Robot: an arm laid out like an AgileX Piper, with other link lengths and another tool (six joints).
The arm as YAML. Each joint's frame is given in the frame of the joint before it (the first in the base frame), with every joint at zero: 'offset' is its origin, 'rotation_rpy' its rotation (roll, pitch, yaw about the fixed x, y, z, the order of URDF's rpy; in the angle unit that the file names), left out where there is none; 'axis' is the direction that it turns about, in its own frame. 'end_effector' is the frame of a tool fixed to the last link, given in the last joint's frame.
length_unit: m
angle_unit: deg
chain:
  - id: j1
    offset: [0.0, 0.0, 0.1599]
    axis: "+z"
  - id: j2
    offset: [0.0, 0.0, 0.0]
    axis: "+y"
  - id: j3
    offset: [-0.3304, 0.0, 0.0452]
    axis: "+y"
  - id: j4
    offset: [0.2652, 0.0, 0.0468]
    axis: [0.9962, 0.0, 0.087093]
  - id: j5
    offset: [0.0, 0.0, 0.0]
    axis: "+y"
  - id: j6
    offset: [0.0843, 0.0, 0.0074]
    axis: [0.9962, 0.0, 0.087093]
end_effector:
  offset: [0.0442, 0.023, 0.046]
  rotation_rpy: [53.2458, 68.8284, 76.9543]
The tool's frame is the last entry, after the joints.
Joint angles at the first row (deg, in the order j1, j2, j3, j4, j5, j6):
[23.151 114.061 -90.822 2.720 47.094 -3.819]
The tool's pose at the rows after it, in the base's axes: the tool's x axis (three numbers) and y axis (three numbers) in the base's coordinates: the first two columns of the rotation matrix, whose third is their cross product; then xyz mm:
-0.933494, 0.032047, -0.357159, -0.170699, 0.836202, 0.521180, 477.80, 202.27, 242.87
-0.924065, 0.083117, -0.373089, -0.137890, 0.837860, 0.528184, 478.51, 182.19, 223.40
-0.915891, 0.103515, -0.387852, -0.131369, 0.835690, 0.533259, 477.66, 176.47, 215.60
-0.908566, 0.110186, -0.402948, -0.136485, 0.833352, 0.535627, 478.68, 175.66, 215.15
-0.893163, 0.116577, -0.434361, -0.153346, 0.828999, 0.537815, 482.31, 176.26, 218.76
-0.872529, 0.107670, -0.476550, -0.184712, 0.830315, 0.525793, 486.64, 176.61, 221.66
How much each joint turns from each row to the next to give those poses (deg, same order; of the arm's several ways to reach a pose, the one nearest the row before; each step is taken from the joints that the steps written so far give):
[-3.518 0.000 7.745 1.702 -6.407 0.000]
[-2.058 -0.001 4.995 0.569 -6.205 0.122]
[-0.524 0.001 2.309 0.377 -3.405 0.086]
[-0.088 0.001 0.532 0.120 -1.576 0.001]
[0.000 -0.001 0.001 0.000 -2.131 0.000]
[0.000 0.151 0.000 -1.118 -2.663 0.000]

